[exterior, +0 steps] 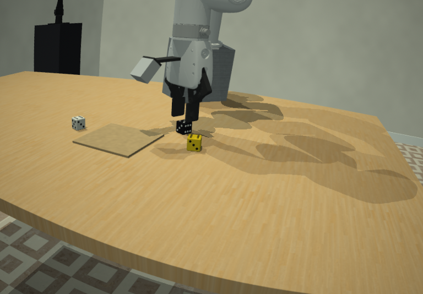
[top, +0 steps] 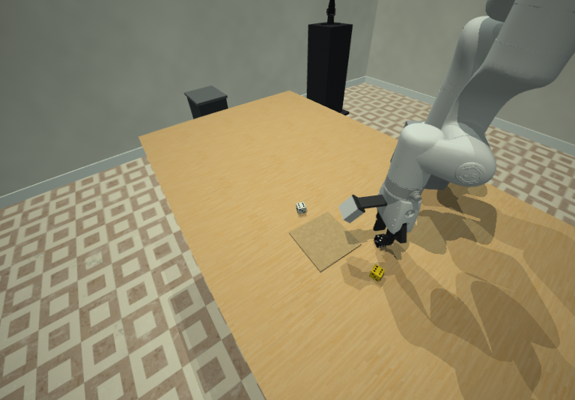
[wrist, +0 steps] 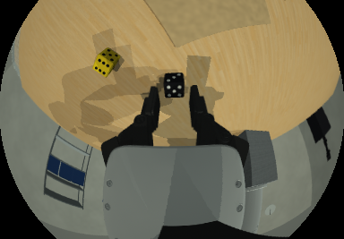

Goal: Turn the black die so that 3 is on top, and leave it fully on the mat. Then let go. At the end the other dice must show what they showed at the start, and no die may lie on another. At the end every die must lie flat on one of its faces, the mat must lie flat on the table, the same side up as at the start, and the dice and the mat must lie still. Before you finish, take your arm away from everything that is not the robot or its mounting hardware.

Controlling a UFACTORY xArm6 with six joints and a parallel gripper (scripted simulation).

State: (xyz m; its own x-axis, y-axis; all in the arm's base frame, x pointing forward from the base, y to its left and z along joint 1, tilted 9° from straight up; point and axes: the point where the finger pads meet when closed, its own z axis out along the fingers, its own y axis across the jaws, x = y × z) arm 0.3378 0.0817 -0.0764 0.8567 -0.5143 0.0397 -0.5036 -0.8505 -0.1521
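Now: the black die 40 mm below my hand. Round my hand: yellow die: 80 mm ahead, 50 mm to the left, 40 mm below; then tan mat: 100 mm to the right, 100 mm ahead, 50 mm below; then white die: 220 mm to the right, 90 mm ahead, 40 mm below.
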